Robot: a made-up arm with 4 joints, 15 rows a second.
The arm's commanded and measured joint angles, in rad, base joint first. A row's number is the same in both.
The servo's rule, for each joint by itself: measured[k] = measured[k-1] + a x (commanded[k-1-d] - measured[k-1]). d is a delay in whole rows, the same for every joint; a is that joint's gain. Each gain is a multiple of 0.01, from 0.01 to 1. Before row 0 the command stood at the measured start. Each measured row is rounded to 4 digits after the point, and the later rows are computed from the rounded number. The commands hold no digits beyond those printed.
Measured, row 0: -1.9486 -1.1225 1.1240 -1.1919
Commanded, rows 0 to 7: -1.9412 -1.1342 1.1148 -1.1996; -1.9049 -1.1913 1.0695 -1.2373; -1.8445 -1.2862 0.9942 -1.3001; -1.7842 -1.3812 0.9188 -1.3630; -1.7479 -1.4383 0.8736 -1.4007; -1.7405 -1.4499 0.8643 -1.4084; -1.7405 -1.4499 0.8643 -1.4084; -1.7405 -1.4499 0.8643 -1.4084
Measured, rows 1 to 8: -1.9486 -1.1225 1.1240 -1.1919; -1.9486 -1.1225 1.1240 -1.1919; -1.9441 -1.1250 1.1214 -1.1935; -1.9202 -1.1389 1.1069 -1.2027; -1.8740 -1.1698 1.0753 -1.2232; -1.8192 -1.2142 1.0315 -1.2526; -1.7757 -1.2613 0.9873 -1.2837; -1.7542 -1.3009 0.9529 -1.3099
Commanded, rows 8 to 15: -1.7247 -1.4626 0.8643 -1.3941; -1.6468 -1.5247 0.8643 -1.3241; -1.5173 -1.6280 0.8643 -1.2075; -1.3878 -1.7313 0.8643 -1.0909; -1.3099 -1.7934 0.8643 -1.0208; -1.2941 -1.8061 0.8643 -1.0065; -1.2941 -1.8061 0.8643 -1.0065; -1.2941 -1.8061 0.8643 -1.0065
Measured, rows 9 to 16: -1.7458 -1.3322 0.9281 -1.3306; -1.7426 -1.3569 0.9102 -1.3469; -1.7317 -1.3791 0.8973 -1.3568; -1.6799 -1.4097 0.8881 -1.3499; -1.5807 -1.4555 0.8814 -1.3200; -1.4630 -1.5134 0.8766 -1.2719; -1.3696 -1.5722 0.8732 -1.2192; -1.3235 -1.6213 0.8707 -1.1745
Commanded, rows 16 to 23: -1.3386 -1.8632 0.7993 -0.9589; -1.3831 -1.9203 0.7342 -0.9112; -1.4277 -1.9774 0.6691 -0.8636; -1.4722 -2.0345 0.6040 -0.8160; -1.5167 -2.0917 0.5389 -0.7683; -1.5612 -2.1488 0.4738 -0.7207; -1.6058 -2.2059 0.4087 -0.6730; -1.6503 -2.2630 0.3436 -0.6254
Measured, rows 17 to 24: -1.3056 -1.6601 0.8689 -1.1392; -1.2986 -1.6908 0.8676 -1.1113; -1.3230 -1.7270 0.8485 -1.0793; -1.3597 -1.7676 0.8165 -1.0440; -1.4012 -1.8117 0.7752 -1.0061; -1.4445 -1.8585 0.7273 -0.9662; -1.4885 -1.9075 0.6745 -0.9246; -1.5328 -1.9582 0.6183 -0.8818
